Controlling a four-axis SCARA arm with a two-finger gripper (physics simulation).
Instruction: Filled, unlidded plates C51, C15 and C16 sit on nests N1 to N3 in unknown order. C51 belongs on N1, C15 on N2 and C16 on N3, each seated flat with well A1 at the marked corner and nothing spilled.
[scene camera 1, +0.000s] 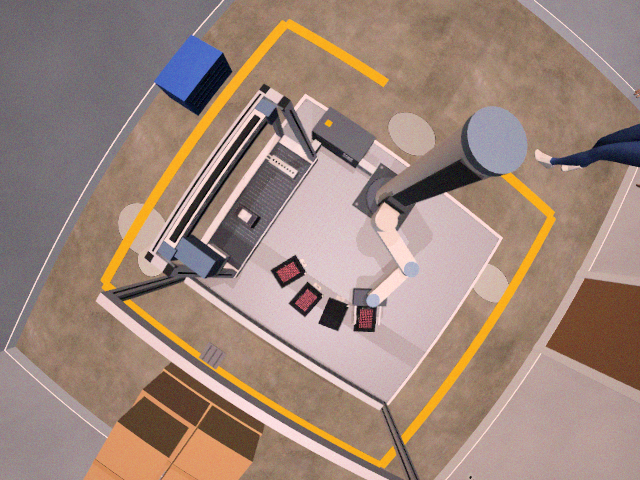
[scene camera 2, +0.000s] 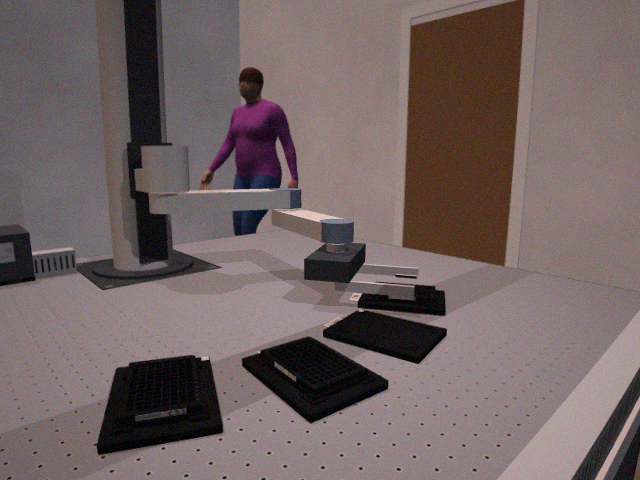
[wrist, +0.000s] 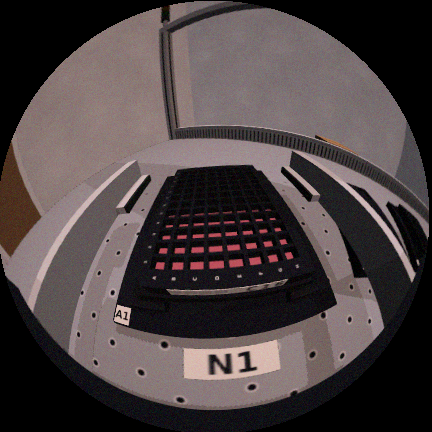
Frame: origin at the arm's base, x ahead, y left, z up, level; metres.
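Seen in the pictures: gripper, fingertip midpoint: (scene camera 1: 366, 324) (scene camera 2: 416, 281) (wrist: 215, 159); arm's base at its link origin: (scene camera 2: 144, 270).
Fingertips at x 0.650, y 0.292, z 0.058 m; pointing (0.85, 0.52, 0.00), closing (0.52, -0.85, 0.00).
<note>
Offsets run from my fingertips to a thing's middle. "spot": to the spot under its first point.
A black plate with red wells @[dx -0.021, dy -0.013, dz -0.026 m] (scene camera 1: 366, 318) (wrist: 215, 248) sits on nest N1 @[dx -0.021, dy -0.013, dz -0.036 m] (wrist: 225, 320) and looks level. Its letter row starts with A on the side of the nest's A1 tag @[spot: dx -0.114, dy -0.007, dz -0.033 m] (wrist: 122, 315). Its front label @[spot: dx -0.074, dy -0.045, dz -0.020 m] (wrist: 227, 288) is too foreshortened to read. My gripper (scene camera 1: 367, 314) (scene camera 2: 415, 281) (wrist: 215, 159) is open, with one finger along each side of this plate and nothing held. The fingers' exact height against it is unclear. Two more plates, one @[dx +0.080, dy -0.350, dz -0.026 m] (scene camera 1: 306, 298) (scene camera 2: 310, 361) beyond the OUT nest and one @[dx +0.006, dy -0.520, dz -0.026 m] (scene camera 1: 287, 270) (scene camera 2: 162, 382) farthest away, sit on nests whose tags I cannot read.
The OUT nest @[dx +0.062, dy -0.174, dz -0.037 m] (scene camera 1: 333, 313) (scene camera 2: 385, 334), without a plate, lies beside N1. A gantry machine (scene camera 1: 214, 178) and a dark grey box @[spot: dx -0.756, dy -0.694, dz +0.070 m] (scene camera 1: 342, 135) stand on the table. A low rail @[spot: dx +0.350, dy -0.282, dz -0.044 m] (scene camera 1: 289, 343) runs along one table edge. A person (scene camera 2: 256, 139) stands behind the arm.
</note>
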